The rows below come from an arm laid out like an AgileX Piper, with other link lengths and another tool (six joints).
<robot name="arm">
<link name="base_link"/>
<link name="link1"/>
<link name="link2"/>
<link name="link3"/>
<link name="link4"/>
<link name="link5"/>
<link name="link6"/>
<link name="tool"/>
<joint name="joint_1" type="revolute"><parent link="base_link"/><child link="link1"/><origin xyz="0 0 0.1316"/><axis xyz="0 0 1"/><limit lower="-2.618" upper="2.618"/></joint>
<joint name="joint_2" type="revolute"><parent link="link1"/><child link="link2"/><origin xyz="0 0 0"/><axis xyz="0 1 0"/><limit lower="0" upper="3.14"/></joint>
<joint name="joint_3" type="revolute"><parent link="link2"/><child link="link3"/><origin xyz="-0.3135 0 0.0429"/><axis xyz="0 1 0"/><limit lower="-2.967" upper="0"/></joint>
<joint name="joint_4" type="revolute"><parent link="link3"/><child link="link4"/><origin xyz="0.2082 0 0.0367"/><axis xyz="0.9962 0 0.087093"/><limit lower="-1.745" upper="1.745"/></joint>
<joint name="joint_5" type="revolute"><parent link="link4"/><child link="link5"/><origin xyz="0 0 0"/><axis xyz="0 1 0"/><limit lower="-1.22" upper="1.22"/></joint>
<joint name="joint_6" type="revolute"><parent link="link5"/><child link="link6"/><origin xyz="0.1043 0 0.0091"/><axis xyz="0.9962 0 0.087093"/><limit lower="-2.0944" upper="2.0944"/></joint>
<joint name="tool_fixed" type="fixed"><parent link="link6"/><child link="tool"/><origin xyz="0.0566 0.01 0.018" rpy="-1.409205 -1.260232 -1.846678"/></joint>
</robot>
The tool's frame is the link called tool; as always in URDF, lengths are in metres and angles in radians.
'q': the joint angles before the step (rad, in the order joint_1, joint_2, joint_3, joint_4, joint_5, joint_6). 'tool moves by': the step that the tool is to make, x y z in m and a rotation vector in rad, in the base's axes. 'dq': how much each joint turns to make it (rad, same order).
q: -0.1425 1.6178 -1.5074 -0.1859 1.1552 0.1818
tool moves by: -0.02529 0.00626 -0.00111 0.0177 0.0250 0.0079
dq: 0.0000 -0.0711 0.0813 0.0186 0.0153 -0.0122
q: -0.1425 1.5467 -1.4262 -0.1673 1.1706 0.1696
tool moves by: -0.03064 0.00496 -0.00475 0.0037 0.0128 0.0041
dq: 0.0000 -0.0931 0.1202 0.0024 -0.0143 -0.0020
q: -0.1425 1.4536 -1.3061 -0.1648 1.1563 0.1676
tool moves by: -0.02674 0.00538 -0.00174 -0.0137 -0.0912 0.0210
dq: 0.0000 -0.1293 0.1623 -0.0023 -0.1269 0.0001
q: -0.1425 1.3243 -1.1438 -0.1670 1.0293 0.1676
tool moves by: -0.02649 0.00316 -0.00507 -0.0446 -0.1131 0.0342
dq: 0.0000 -0.1377 0.1783 -0.0308 -0.1619 -0.0019
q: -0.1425 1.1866 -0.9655 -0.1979 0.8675 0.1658
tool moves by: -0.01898 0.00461 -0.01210 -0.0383 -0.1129 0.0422
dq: 0.0000 -0.1099 0.1794 -0.0313 -0.1905 0.0036
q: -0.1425 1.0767 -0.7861 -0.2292 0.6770 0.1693
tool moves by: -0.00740 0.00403 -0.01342 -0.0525 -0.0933 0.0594
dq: 0.0000 -0.0558 0.1483 -0.0562 -0.1981 0.0044
